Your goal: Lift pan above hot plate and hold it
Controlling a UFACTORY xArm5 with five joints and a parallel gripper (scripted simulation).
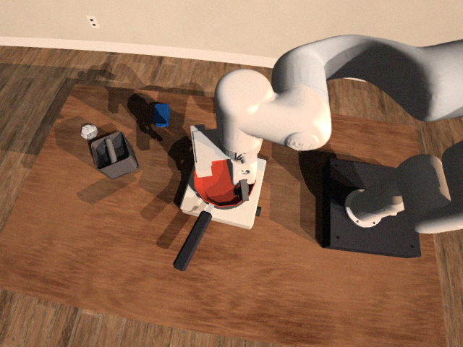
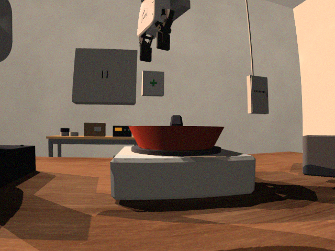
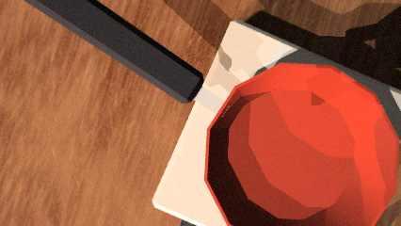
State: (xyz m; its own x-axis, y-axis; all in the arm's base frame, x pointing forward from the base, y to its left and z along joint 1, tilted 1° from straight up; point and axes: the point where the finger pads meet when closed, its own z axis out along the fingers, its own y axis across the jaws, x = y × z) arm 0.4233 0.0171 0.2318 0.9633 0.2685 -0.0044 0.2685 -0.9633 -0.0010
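Right now my hand is 190 mm above the pan and 60 mm short of it. From my hand the other things lie so: blue block (340 mm to the right, 330 mm ahead, 280 mm below); small white jar (610 mm ahead, 290 mm below, 240 mm to the right); hot plate (260 mm below, 60 mm to the right, 20 mm ahead).
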